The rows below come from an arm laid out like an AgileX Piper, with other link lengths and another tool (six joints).
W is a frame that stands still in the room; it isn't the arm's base.
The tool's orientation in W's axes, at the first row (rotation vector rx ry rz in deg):
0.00 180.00 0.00
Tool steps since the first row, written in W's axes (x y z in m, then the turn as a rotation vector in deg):
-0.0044 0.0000 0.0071 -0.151 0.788 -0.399
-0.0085 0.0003 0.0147 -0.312 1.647 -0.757
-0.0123 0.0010 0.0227 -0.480 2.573 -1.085
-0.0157 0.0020 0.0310 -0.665 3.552 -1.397
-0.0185 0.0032 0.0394 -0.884 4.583 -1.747
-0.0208 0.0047 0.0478 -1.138 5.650 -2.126
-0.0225 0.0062 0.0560 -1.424 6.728 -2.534
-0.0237 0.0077 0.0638 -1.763 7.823 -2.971
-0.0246 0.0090 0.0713 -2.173 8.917 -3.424
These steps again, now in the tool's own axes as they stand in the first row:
0.0044 0.0000 -0.0071 0.151 0.788 0.399
0.0085 0.0003 -0.0147 0.312 1.647 0.757
0.0123 0.0010 -0.0227 0.480 2.573 1.085
0.0157 0.0020 -0.0310 0.665 3.552 1.397
0.0185 0.0032 -0.0394 0.884 4.583 1.747
0.0208 0.0047 -0.0478 1.138 5.650 2.126
0.0225 0.0062 -0.0560 1.424 6.728 2.534
0.0237 0.0077 -0.0638 1.763 7.823 2.971
0.0246 0.0090 -0.0713 2.173 8.917 3.424

